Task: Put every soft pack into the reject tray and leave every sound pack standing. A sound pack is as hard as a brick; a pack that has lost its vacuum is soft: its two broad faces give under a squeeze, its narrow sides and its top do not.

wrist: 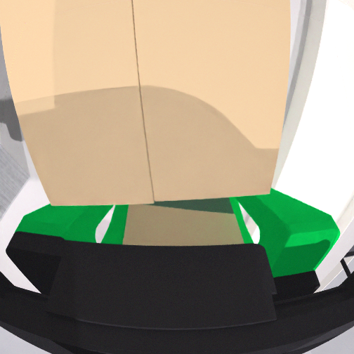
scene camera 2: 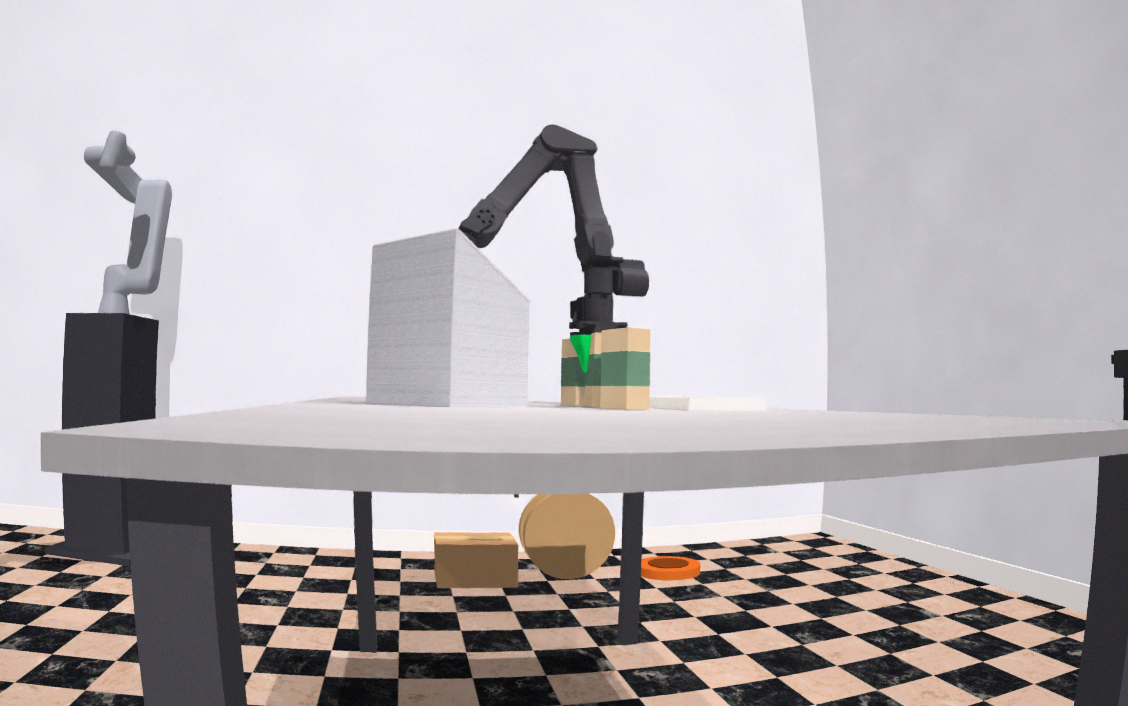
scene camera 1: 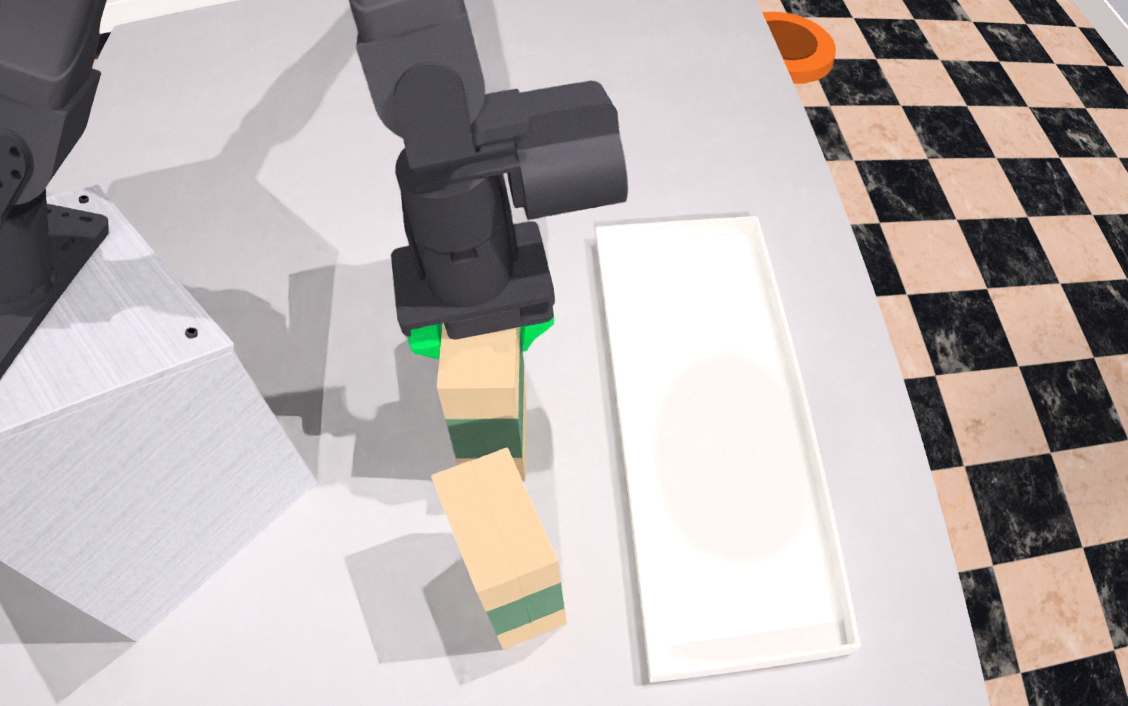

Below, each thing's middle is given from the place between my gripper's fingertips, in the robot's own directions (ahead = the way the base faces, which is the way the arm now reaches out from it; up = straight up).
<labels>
Now: the white reject tray (scene camera 1: 739, 565) 180 mm ahead of my hand, 60 mm below it and 20 mm to the right of it.
</labels>
